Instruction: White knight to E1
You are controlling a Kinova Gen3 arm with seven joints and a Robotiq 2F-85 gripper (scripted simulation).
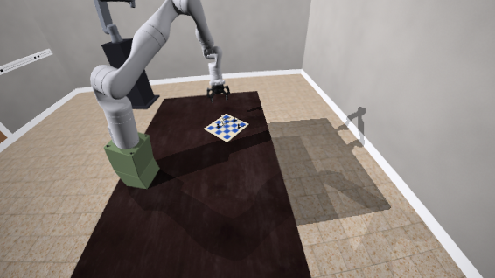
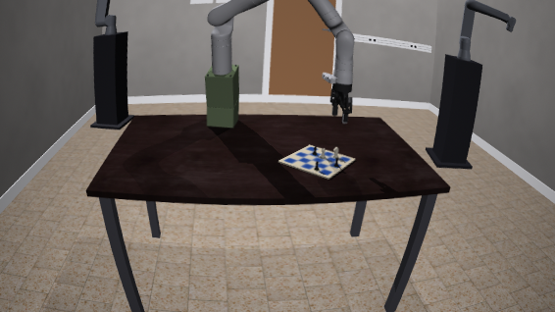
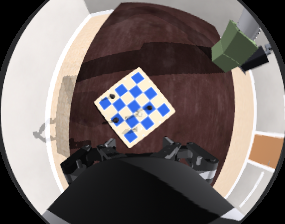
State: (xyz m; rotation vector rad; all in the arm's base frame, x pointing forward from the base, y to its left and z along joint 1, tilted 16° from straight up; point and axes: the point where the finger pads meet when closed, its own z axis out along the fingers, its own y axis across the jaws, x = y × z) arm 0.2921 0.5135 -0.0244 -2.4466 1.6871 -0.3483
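The white knight lies 140 mm below my hand. Also, from my hand: chessboard (160 mm below, 70 mm to the right, 40 mm ahead).
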